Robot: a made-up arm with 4 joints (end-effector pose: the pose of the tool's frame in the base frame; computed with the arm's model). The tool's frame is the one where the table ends.
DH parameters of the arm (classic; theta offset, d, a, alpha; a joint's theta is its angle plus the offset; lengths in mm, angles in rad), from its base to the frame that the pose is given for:
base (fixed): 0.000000 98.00 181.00 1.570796
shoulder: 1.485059 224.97 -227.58 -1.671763
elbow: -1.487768 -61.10 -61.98 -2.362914
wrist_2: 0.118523 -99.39 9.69 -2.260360
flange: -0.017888 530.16 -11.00 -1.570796
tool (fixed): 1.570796 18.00 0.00 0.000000
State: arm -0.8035 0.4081 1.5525 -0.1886
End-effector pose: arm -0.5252 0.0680 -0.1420 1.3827 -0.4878 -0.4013
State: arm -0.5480 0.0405 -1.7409 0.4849
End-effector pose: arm -0.3501 -0.5711 -0.1163 -2.1338 -0.9504 0.5320
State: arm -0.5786 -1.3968 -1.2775 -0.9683
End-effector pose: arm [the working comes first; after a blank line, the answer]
Working (the frame after each row of the table, in the pose's form):
after base (fixed): 0.1810 0.0000 0.0980 1.5708 0.0000 0.0000
after shoulder: 0.0407 -0.2250 -0.0812 -0.0940 -0.9057 -0.0458
after elbow: 0.1268 -0.2155 -0.0724 0.1901 1.9653 -1.0787
after wrist_2: 0.0590 -0.1476 -0.0446 0.7213 -2.2525 -1.0167
after flange: -0.2963 0.1195 -0.3338 0.9723 -0.2505 -1.8484

-0.3092 0.1152 -0.3219 0.4375 -0.7411 -0.3919
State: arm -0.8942 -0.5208 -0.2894 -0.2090
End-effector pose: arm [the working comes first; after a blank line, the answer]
Working (the frame after each row of the table, in the pose's form):
after base (fixed): 0.1810 0.0000 0.0980 1.5708 0.0000 0.0000
after shoulder: -0.0080 -0.2250 -0.0288 -0.0980 -0.5904 -0.0298
after elbow: 0.0508 -0.1753 -0.0693 -0.9636 1.7220 -1.2464
after wrist_2: -0.0428 -0.1477 -0.0485 1.3707 -2.0397 -0.9802
after flange: -0.4260 0.0168 -0.3762 0.6351 -0.5026 -1.7866

-0.4376 0.0172 -0.3624 0.0813 -0.6983 -0.2905
